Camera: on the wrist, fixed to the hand. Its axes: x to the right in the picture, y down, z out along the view.
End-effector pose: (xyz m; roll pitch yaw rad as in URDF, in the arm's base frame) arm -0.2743 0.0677 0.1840 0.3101 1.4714 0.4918
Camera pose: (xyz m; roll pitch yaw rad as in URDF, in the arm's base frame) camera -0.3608 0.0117 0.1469 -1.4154 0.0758 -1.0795
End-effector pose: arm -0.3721 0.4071 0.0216 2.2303 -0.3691 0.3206
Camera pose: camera -0.3904 0.5089 0.0576 2.2807 1.0048 1.0290
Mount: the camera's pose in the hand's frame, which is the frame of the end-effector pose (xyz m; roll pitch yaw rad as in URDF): 0.0267 -0.0404 -0.0982 0.0323 -0.3012 -1.4919
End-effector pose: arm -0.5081 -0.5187 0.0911 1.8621 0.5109 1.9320
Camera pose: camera -0.6134 -0.5391 0.0689 -1.4928 1.1351 -1.1841
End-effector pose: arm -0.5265 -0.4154 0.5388 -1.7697 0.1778 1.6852
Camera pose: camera -0.4430 -0.3688 0.5922 -2.6138 -1.0113 2.8104
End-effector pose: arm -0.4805 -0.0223 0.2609 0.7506 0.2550 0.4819
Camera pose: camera -0.4972 0.0112 0.1580 -0.1913 0.4527 -1.1292
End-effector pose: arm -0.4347 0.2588 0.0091 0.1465 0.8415 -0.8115
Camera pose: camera -0.4939 0.2840 -0.0795 -0.7955 -0.0469 -2.2160
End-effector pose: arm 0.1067 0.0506 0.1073 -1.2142 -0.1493 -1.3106
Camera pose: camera 0.0108 -0.0017 0.1148 0.9972 -1.4791 2.4664
